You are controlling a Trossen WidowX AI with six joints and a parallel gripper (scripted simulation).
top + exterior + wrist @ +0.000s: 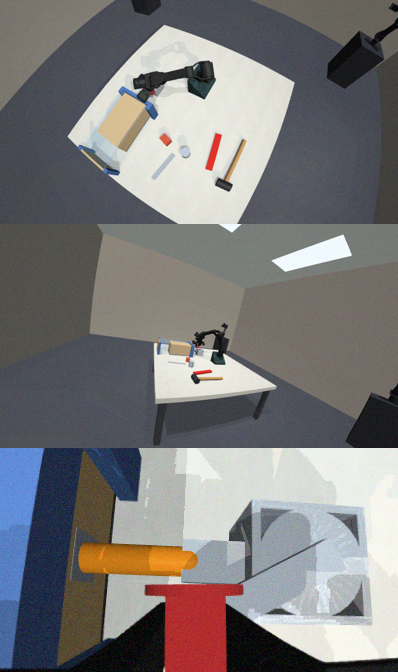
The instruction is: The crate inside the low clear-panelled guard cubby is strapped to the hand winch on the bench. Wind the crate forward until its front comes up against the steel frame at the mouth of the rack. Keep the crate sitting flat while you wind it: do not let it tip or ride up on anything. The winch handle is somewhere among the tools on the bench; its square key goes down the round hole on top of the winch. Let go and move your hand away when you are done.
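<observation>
My gripper tip is now 2 cm to the right of the red knob. Also, from my gripper tip: grey winch 10 cm below, 10 cm behind, 4 cm to the right; then blue frame post 7 cm ahead, 4 cm to the right, 3 cm below; then winch handle 3 cm below, 3 cm behind.
</observation>
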